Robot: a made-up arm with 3 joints.
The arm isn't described. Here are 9 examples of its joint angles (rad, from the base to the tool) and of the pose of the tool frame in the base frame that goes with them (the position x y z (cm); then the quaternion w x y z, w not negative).
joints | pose
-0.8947 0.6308 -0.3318 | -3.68 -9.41 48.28 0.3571 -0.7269 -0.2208 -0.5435
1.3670 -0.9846 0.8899 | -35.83 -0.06 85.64 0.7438 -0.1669 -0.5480 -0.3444
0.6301 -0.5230 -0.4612 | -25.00 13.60 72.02 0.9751 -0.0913 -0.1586 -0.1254
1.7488 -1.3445 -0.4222 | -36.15 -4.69 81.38 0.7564 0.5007 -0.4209 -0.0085
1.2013 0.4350 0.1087 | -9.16 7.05 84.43 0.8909 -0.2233 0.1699 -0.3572
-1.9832 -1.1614 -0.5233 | -31.83 -26.50 56.36 0.2602 -0.9303 0.0290 0.2568
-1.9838 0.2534 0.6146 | -7.94 -29.71 51.03 0.4607 0.8374 0.2843 0.0758
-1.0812 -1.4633 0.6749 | -37.13 -11.04 53.38 0.2297 -0.6719 -0.5025 0.4933
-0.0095 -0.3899 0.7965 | -22.66 15.37 58.85 0.4560 -0.7727 -0.4278 -0.1092
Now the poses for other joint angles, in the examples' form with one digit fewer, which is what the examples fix.
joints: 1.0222 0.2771 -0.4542
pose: -11.9 10.8 80.3 0.912 -0.012 0.160 -0.377
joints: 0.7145 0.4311 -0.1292
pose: -8.7 12.1 73.6 0.837 -0.317 0.108 -0.432
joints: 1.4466 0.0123 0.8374
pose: -16.9 2.1 93.7 0.876 -0.359 -0.117 -0.301
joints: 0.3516 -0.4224 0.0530
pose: -23.1 14.8 67.0 0.840 -0.434 -0.277 -0.169
